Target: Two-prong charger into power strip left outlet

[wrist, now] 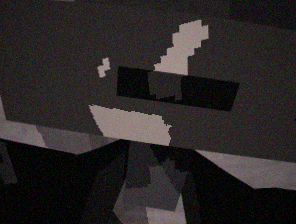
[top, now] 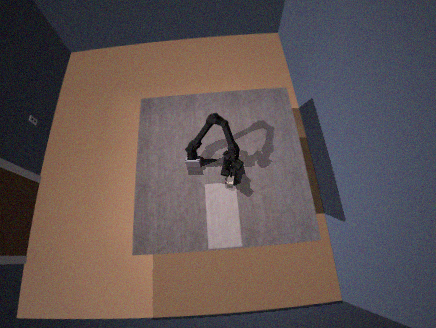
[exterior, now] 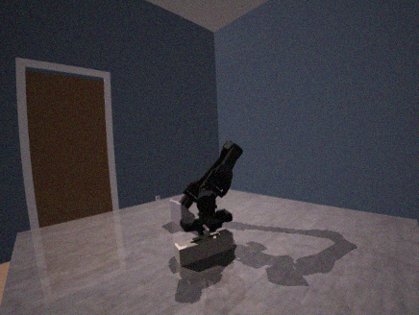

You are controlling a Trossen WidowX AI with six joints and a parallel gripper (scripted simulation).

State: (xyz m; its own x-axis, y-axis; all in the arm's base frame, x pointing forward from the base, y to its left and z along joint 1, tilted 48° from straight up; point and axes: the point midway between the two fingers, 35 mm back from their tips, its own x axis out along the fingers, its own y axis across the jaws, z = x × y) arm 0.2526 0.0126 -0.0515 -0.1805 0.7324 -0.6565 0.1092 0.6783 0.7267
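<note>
My gripper tip is 20 mm short of the two-prong charger and 10 mm below it.
</note>
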